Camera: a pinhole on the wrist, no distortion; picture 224 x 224 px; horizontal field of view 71.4 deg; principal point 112.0 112.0 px. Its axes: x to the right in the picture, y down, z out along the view. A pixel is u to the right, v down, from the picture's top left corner.
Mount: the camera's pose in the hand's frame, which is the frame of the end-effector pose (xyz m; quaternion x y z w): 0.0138 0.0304 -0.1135 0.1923 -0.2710 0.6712 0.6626
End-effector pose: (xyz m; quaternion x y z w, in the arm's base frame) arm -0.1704 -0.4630 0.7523 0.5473 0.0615 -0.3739 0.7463
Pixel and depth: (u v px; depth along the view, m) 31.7 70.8 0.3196
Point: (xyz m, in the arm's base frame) -0.3186 -0.5724 0.5022
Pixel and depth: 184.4 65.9 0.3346
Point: -0.2361 -0.7238 0.7727
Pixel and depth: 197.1 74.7 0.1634
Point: -0.1719 -0.5420 0.7639
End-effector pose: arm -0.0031 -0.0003 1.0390 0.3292 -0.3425 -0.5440 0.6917
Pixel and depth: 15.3 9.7 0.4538
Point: -0.2895 -0.3715 0.7288
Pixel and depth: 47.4 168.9 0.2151
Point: -0.0994 0.0477 0.8830
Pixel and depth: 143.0 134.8 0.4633
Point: -0.3644 0.0427 1.0390
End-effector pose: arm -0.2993 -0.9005 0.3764 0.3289 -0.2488 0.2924 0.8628
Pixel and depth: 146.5 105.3 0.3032
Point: -0.2735 -1.0852 0.4370
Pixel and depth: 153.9 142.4 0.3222
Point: -0.3367 -1.1218 0.4029
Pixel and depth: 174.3 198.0 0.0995
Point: -0.3333 -0.9052 0.3328
